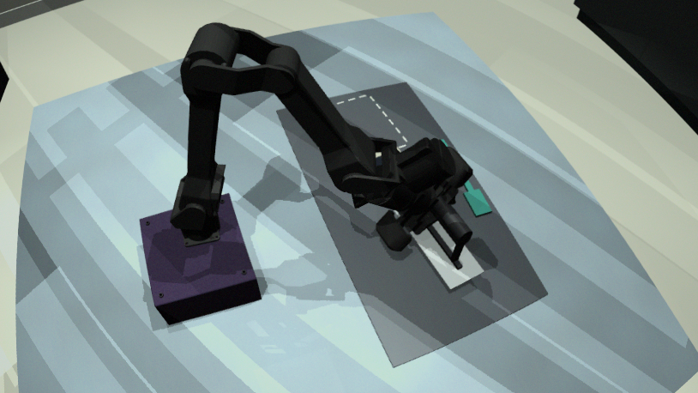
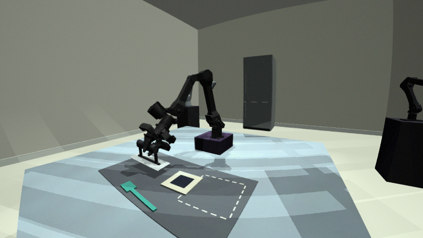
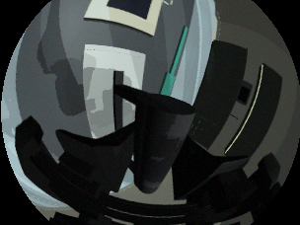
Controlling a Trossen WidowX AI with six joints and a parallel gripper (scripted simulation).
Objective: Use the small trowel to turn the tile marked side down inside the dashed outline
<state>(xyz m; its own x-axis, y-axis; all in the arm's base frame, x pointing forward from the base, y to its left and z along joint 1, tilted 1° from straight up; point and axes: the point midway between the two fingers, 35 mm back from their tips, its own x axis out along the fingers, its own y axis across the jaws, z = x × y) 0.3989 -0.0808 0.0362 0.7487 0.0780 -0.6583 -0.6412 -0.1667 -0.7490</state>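
Right now my gripper tip is 5 cm past the tile, 18 cm to the right of it and 8 cm above it. From my gripper tip the other things lie so: teal tool (11 cm ahead, 10 cm to the left, 8 cm below); then trowel (3 cm behind, 1 cm below).
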